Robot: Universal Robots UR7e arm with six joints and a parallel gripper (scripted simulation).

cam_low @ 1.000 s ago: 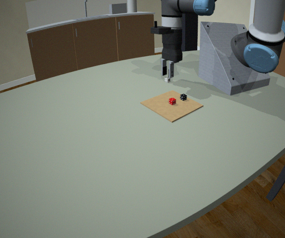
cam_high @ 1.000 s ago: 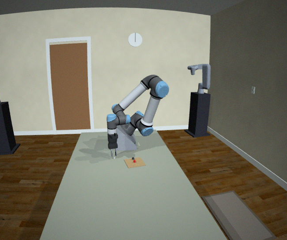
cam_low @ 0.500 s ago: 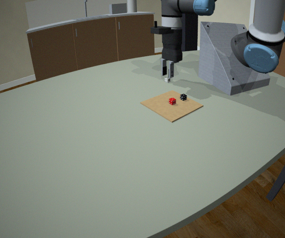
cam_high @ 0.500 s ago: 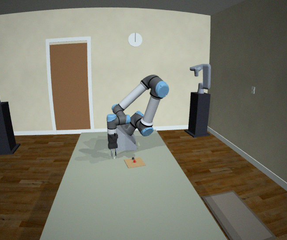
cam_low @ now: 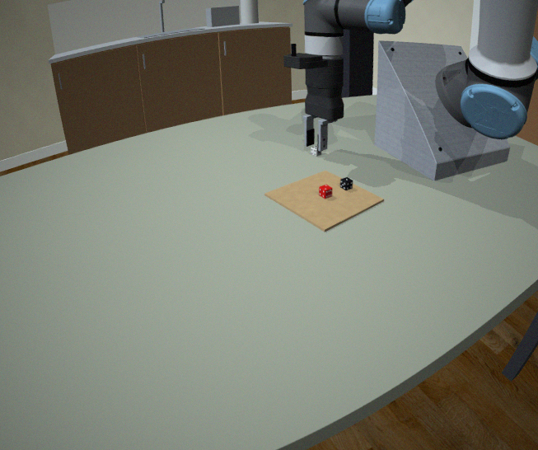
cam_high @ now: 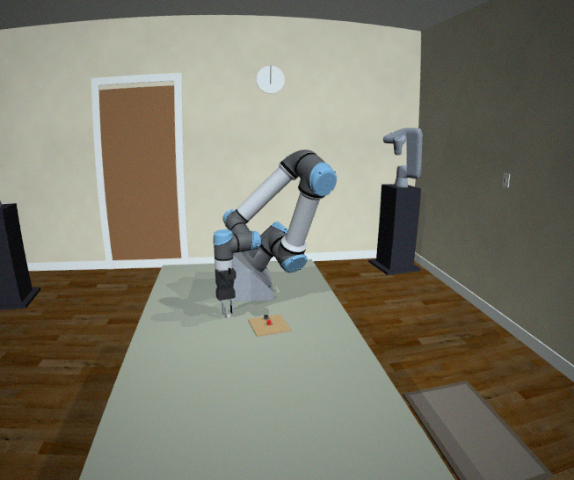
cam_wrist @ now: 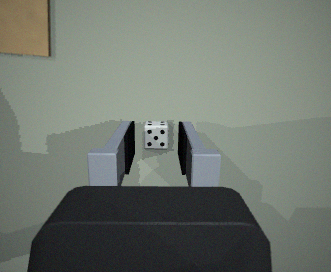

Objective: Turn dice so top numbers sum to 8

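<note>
Right now the white die is 3 cm below my hand. From my hand the other things lie so: tan mat 15 cm to the left, 11 cm ahead, 3 cm below; red die 15 cm to the left, 11 cm ahead, 2 cm below.
</note>
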